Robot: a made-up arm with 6 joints. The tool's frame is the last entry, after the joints.
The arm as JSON. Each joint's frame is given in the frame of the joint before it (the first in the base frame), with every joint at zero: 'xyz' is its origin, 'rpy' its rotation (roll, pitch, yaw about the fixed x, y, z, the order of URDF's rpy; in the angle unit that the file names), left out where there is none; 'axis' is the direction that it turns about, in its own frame. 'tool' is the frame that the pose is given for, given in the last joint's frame.
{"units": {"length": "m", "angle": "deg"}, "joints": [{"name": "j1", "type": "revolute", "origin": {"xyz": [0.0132, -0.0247, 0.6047]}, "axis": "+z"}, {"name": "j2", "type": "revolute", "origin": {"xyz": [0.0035, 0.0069, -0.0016], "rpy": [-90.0, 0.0, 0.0]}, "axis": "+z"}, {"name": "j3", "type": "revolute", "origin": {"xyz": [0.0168, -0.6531, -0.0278], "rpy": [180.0, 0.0, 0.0]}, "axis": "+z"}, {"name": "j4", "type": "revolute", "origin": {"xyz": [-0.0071, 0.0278, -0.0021], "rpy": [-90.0, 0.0, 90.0]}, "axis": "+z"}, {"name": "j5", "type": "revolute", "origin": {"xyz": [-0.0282, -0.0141, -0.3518], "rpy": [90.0, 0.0, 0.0]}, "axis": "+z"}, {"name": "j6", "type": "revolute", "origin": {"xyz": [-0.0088, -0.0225, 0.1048], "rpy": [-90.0, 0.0, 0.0]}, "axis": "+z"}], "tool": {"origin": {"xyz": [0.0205, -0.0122, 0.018], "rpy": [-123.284, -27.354, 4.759]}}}
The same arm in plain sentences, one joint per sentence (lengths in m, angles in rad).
The arm has six revolute joints in a row. What follows holds with every joint at zero, and every direction is one of the base frame's.
The first joint lies 0.0132 m along +x and 0.0247 m along -y and 0.6047 m along +z from the base frame's origin and turns about +z.
The second joint lies 0.0035 m along +x and 0.0069 m along +y and 0.0016 m along -z from the first joint and turns about +y.
The third joint lies 0.0168 m along +x and 0.0278 m along -y and 0.6531 m along +z from the second joint and turns about -y.
The fourth joint lies 0.0071 m along -x and 0.0021 m along +y and 0.0278 m along +z from the third joint and turns about -x.
The fifth joint lies 0.3518 m along +x and 0.0141 m along -y and 0.0282 m along -z from the fourth joint and turns about -y.
The sixth joint lies 0.0225 m along +x and 0.1048 m along -y and 0.0088 m along -z from the fifth joint and turns about -x.
The tool frame, which is the frame that the pose is given for, lies 0.0180 m along -x and 0.0122 m along -y and 0.0205 m along +z from the sixth joint; its axes are the base frame's turned by roll 1.1691, pitch -1.0868 and yaw 2.9826 rad (as in URDF: about the fixed x, then y, then z).

